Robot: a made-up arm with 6 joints.
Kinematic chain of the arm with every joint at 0, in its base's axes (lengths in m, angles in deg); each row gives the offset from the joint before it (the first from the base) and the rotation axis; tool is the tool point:
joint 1: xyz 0 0 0.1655 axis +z
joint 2: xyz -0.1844 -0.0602 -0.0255 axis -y
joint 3: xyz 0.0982 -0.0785 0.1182 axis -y
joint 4: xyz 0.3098 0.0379 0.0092 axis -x
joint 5: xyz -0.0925 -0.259 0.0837 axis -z
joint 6: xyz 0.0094 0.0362 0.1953 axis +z
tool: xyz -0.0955 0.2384 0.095
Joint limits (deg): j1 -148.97..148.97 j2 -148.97..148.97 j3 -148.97..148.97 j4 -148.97..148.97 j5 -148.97..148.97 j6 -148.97..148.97
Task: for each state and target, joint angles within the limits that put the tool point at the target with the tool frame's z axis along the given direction. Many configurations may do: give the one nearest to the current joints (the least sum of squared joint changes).
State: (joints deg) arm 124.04 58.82 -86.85 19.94 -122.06 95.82
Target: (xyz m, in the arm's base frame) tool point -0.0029 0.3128 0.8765 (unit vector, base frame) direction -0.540 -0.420 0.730
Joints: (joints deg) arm 136.05 29.86 -37.45 42.60 -136.27 47.57
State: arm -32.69 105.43 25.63 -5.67 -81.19 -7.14
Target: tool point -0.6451 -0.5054 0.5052 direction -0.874 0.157 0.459
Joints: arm 1.97 69.86 -7.73 10.78 -107.25 11.87
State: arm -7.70 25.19 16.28 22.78 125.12 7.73
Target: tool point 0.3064 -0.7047 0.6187 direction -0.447 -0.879 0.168
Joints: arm 38.27 18.23 61.14 -24.40 148.97 -32.46
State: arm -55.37 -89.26 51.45 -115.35 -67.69 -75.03
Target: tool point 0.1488 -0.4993 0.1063 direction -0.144 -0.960 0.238
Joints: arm -11.34 -85.50 74.17 -75.95 -46.51 -88.57
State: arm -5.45 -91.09 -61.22 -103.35 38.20 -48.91
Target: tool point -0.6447 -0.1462 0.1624 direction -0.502 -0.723 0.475
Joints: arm -23.29 -68.77 -90.98 -120.41 29.83 -42.08
